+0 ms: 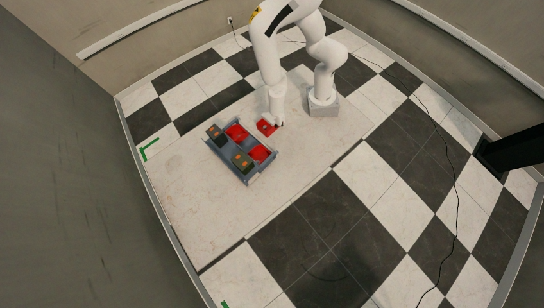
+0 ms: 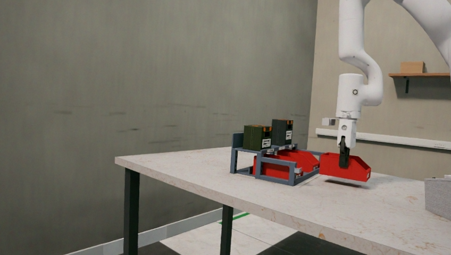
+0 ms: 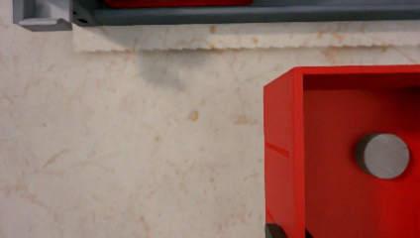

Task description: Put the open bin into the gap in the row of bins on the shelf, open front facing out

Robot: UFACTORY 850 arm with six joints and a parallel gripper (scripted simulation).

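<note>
Now: hand 10 mm short of the red open bin, 50 mm to the left of it and 20 mm above it. From my hand the other things lie so: grey-blue shelf 270 mm ahead, 20 mm to the right, 30 mm below; then large grey disc 40 mm behind, 80 mm to the right, 50 mm below; then dark grey box 350 mm ahead, 130 mm to the right, 70 mm above.
</note>
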